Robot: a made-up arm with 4 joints.
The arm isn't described. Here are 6 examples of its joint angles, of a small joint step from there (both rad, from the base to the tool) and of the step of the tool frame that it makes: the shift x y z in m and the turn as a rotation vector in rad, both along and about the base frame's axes.
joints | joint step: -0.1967 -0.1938 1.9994 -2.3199 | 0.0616 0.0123 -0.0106 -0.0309
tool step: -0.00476 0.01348 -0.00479 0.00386 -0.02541 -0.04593
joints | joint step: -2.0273 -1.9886 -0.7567 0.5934 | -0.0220 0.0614 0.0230 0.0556
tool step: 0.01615 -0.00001 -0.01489 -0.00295 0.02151 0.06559
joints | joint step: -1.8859 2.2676 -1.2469 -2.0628 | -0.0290 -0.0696 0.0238 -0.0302
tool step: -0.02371 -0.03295 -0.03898 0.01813 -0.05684 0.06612
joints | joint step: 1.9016 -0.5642 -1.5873 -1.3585 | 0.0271 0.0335 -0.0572 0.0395
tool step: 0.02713 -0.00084 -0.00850 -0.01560 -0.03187 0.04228
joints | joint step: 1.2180 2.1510 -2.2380 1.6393 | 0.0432 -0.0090 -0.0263 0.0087
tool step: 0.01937 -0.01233 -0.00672 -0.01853 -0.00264 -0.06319
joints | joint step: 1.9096 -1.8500 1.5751 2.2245 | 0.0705 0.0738 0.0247 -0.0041
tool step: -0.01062 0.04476 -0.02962 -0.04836 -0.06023 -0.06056
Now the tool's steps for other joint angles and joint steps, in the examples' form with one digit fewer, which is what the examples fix.
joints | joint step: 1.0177 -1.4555 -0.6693 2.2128 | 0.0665 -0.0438 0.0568 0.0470
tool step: -0.0208 0.0145 0.0161 -0.0918 0.0413 -0.0438
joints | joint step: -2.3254 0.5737 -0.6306 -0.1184 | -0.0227 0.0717 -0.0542 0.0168
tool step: -0.0217 -0.0093 -0.0001 -0.0120 0.0694 0.0613
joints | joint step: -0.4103 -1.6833 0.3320 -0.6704 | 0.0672 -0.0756 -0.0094 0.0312
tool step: -0.0250 0.0359 0.0058 -0.1007 -0.0314 -0.0785
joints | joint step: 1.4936 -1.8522 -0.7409 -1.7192 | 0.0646 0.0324 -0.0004 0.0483
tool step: -0.0142 0.0265 -0.0130 0.0088 0.0036 -0.0332
